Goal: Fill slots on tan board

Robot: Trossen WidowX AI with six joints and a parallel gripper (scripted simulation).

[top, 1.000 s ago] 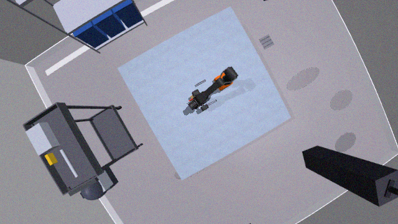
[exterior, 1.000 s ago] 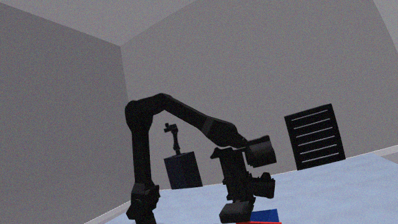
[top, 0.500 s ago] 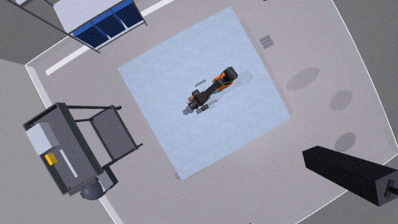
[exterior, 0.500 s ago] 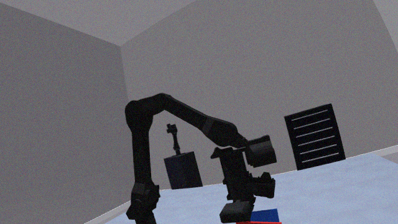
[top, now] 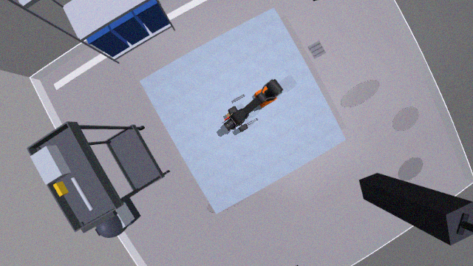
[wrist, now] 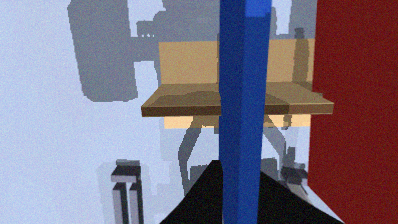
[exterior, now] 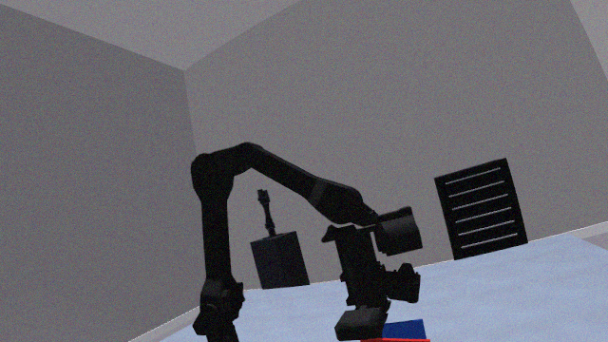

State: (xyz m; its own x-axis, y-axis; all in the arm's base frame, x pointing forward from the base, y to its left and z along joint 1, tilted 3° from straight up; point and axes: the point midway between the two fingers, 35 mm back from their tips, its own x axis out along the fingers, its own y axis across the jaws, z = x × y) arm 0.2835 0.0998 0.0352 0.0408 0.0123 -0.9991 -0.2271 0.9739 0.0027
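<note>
Now: the blue board 3 cm ahead of my gripper tip and 1 cm to the left of it. Also, from my gripper tip: tan board: 3 cm ahead, 2 cm to the right, 3 cm below; red board: 4 cm ahead, 4 cm to the right.
</note>
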